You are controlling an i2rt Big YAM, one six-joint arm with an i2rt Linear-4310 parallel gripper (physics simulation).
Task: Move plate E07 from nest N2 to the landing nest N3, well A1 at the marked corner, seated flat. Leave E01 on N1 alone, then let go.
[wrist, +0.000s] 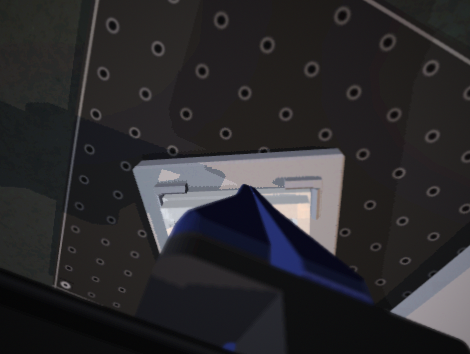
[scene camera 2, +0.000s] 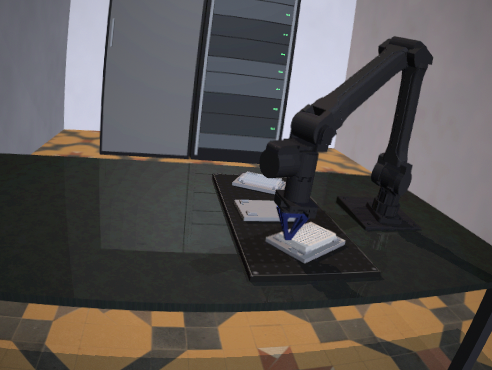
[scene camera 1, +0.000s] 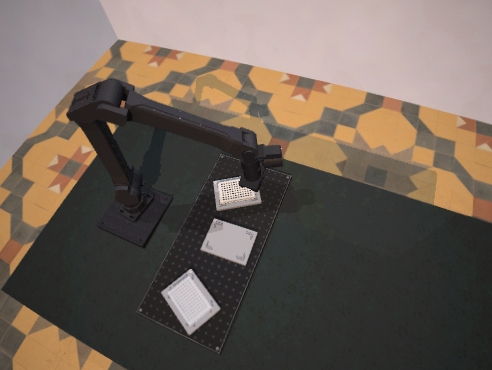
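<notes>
A pale well plate (scene camera 1: pixel 231 192) (scene camera 2: pixel 315 235) sits on the nest (scene camera 1: pixel 240 206) (wrist: pixel 327 167) at one end of the black board; in the wrist view the fingers cover much of it, and I cannot tell if it is fully flat. My gripper (scene camera 2: pixel 288 238) (wrist: pixel 243 195) is shut and empty, blue tips together, low over this plate. The middle nest (scene camera 1: pixel 230 241) (scene camera 2: pixel 254 211) bears no plate. Another white plate (scene camera 1: pixel 187 301) (scene camera 2: pixel 261 179) sits on the nest (scene camera 1: pixel 214 306) at the other end. Nest and plate labels are not readable.
The perforated black board (scene camera 1: pixel 165 280) (scene camera 2: pixel 270 267) (wrist: pixel 280 65) carries all three nests on the dark table (scene camera 1: pixel 350 280) (scene camera 2: pixel 150 260). The arm's base plate (scene camera 1: pixel 117 231) (scene camera 2: pixel 350 210) stands beside the board. A server rack (scene camera 2: pixel 199 100) stands behind the table.
</notes>
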